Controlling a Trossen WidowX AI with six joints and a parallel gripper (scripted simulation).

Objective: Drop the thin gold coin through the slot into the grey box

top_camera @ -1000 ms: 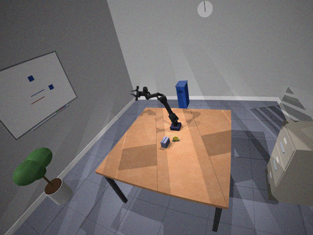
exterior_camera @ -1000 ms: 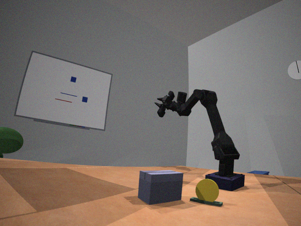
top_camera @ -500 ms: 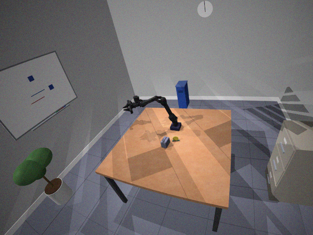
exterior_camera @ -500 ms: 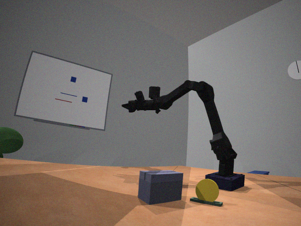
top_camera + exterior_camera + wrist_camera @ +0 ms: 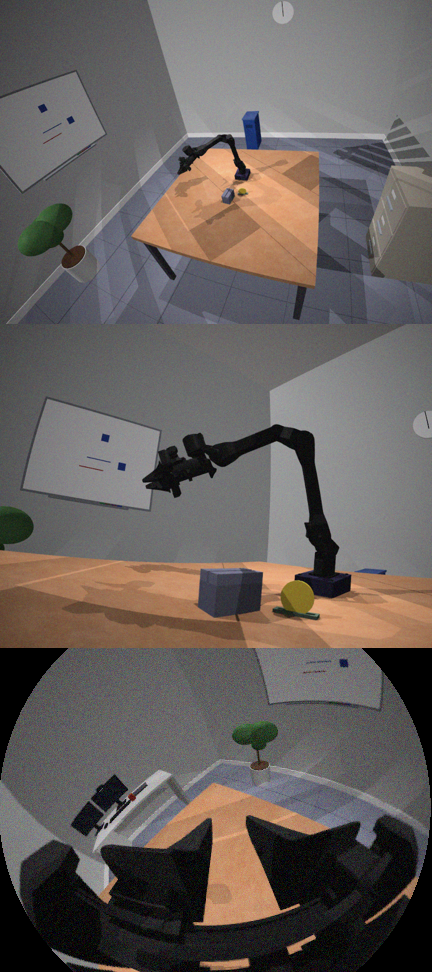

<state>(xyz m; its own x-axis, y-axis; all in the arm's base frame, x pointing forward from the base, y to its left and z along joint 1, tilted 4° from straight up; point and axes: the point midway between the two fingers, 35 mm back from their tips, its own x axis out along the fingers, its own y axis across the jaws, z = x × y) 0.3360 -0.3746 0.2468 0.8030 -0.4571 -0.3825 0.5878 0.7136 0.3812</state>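
Now: the gold coin 15 cm behind my gripper tip, 45 cm to the left of it and 24 cm below it.
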